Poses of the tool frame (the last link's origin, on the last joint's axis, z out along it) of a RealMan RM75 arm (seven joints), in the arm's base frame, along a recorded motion.
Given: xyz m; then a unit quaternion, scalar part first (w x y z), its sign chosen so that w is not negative.
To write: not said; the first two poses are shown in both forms.
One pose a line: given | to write
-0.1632, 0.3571, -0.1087, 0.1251, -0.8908, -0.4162, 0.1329 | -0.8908, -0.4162, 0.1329, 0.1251, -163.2, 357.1, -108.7
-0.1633, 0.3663, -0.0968, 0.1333, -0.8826, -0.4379, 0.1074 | -0.8826, -0.4379, 0.1074, 0.1333, -163.3, 366.3, -96.8
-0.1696, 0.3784, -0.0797, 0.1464, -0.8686, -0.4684, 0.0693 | -0.8686, -0.4684, 0.0693, 0.1464, -169.6, 378.4, -79.7
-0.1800, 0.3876, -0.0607, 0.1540, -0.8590, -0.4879, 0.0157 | -0.8590, -0.4879, 0.0157, 0.1540, -180.0, 387.6, -60.7
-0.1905, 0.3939, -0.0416, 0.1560, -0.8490, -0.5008, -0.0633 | -0.8490, -0.5008, -0.0633, 0.1560, -190.5, 393.9, -41.6
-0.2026, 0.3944, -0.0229, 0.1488, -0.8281, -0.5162, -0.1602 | -0.8281, -0.5162, -0.1602, 0.1488, -202.6, 394.4, -22.9
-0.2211, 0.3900, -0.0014, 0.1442, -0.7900, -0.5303, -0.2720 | -0.7900, -0.5303, -0.2720, 0.1442, -221.1, 390.0, -1.4
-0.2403, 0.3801, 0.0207, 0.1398, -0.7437, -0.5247, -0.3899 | -0.7437, -0.5247, -0.3899, 0.1398, -240.3, 380.1, 20.7
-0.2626, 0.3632, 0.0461, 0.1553, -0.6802, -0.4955, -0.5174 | -0.6802, -0.4955, -0.5174, 0.1553, -262.6, 363.2, 46.1
